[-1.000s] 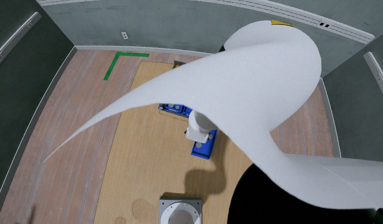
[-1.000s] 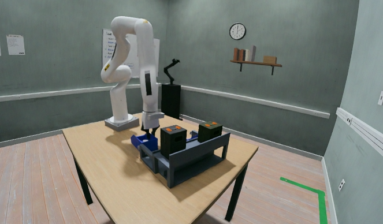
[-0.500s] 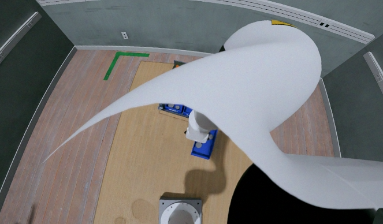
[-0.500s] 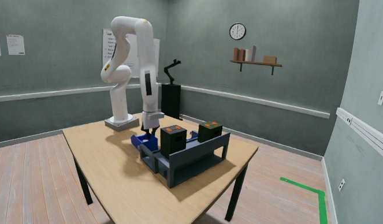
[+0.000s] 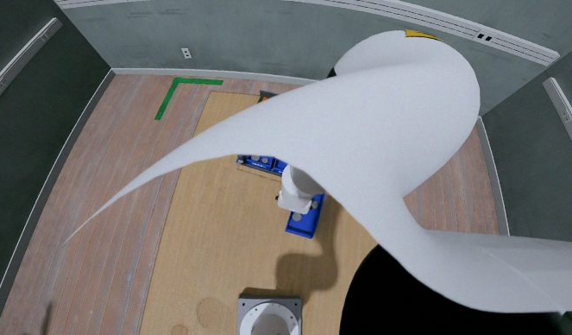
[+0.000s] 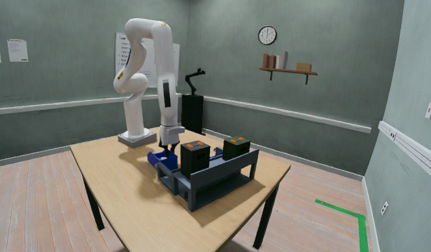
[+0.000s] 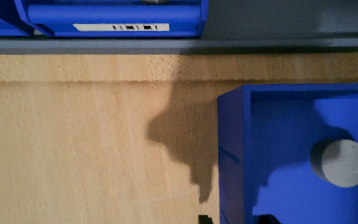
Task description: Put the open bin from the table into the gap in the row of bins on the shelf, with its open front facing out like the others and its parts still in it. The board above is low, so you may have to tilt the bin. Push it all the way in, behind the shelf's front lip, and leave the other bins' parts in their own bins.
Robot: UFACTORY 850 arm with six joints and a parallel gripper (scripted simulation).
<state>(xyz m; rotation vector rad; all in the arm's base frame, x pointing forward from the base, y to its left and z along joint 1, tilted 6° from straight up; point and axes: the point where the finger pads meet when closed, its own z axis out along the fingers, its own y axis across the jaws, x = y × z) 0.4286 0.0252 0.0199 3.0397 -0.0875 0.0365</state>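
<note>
Right now the blue bin is 5 cm to the right of my hand, 3 cm below it and 1 cm behind it. Also, from my hand: shelf (24 cm ahead, 5 cm to the left); grey cylinder part (8 cm to the right, 5 cm below, 3 cm ahead).
</note>
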